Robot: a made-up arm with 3 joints. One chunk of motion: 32 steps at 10 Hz.
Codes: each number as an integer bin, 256 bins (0 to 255) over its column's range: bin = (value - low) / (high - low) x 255, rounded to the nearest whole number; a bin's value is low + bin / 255 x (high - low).
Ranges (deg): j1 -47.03..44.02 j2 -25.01..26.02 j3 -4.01..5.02
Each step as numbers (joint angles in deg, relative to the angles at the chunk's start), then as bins.
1 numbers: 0.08 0.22 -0.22
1 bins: 132 126 107
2 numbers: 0.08 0.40 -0.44
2 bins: 132 127 101
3 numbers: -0.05 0.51 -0.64
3 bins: 132 128 95
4 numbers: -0.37 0.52 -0.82
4 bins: 131 128 90
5 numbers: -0.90 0.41 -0.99
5 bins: 129 127 85
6 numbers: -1.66 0.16 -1.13
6 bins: 127 126 81
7 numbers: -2.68 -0.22 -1.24
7 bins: 124 124 78
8 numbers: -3.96 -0.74 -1.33
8 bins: 121 121 76
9 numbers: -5.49 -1.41 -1.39
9 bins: 116 118 74
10 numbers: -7.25 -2.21 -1.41
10 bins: 111 114 73
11 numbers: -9.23 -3.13 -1.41
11 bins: 106 109 73
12 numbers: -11.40 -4.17 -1.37
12 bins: 100 104 75
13 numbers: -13.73 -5.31 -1.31
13 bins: 93 98 76
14 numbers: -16.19 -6.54 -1.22
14 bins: 86 92 79
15 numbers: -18.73 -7.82 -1.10
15 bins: 79 86 82
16 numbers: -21.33 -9.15 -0.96
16 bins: 72 79 86
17 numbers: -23.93 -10.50 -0.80
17 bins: 65 73 91
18 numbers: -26.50 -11.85 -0.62
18 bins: 57 66 96
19 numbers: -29.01 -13.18 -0.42
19 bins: 50 59 101
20 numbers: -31.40 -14.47 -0.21
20 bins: 44 53 107
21 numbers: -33.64 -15.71 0.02
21 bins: 38 46 114
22 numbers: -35.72 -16.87 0.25
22 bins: 32 41 120
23 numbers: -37.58 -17.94 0.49
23 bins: 26 35 127
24 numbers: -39.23 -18.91 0.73
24 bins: 22 30 134
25 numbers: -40.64 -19.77 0.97
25 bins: 18 26 141
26 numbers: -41.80 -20.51 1.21
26 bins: 15 22 147
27 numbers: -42.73 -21.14 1.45
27 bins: 12 19 154
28 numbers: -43.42 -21.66 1.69
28 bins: 10 17 161
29 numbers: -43.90 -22.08 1.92
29 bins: 9 15 167
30 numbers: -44.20 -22.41 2.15
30 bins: 8 13 174
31 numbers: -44.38 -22.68 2.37
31 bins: 7 12 180
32 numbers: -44.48 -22.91 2.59
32 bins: 7 10 186
